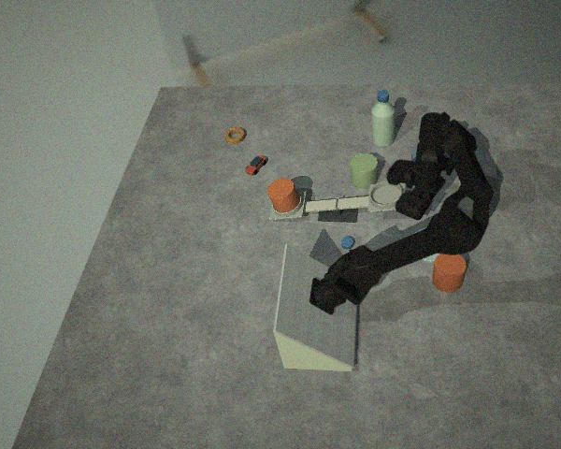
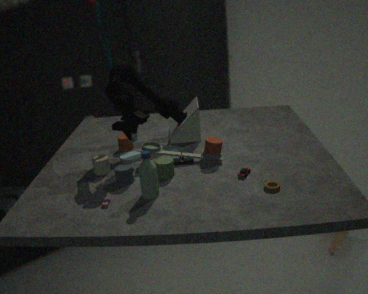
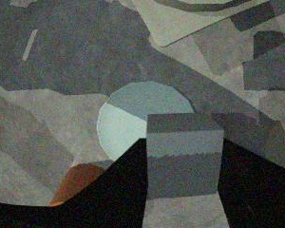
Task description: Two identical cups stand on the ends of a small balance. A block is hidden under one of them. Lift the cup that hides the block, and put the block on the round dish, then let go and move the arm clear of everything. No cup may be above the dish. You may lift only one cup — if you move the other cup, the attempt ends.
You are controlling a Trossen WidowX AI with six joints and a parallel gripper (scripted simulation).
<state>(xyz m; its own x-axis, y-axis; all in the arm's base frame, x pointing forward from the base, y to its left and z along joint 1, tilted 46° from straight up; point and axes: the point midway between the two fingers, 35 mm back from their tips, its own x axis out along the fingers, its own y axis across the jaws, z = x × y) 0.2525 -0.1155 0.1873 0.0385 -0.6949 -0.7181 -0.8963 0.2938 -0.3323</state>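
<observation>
My gripper tip is now 90 mm above the pale blue round dish, 30 mm to the left of it and 30 mm past it. The rest, counted from my gripper tip: grey block 10 mm above; then blue cap 180 mm to the left, 90 mm below, 40 mm behind; then cream cup 110 mm to the right, 110 mm ahead, 60 mm below.
</observation>
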